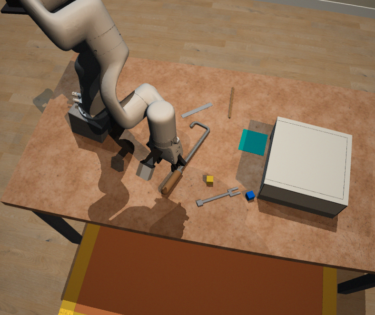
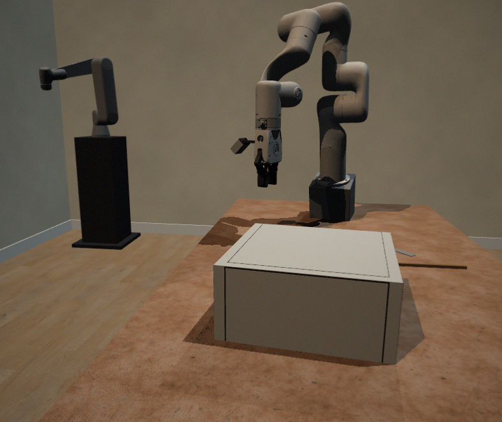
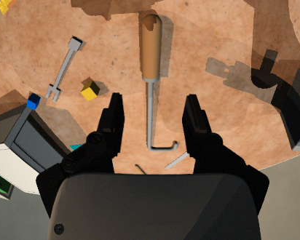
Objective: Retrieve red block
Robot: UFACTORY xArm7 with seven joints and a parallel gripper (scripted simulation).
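The grey hook tool is 17 cm below my hand, 14 cm to the left of it and 2 cm ahead of it. The rest, counted from my hand: grey forked tool 19 cm ahead, 18 cm below, 2 cm to the right; blue cube 31 cm ahead, 17 cm below; yellow cube 17 cm below, 15 cm ahead, 4 cm to the left.
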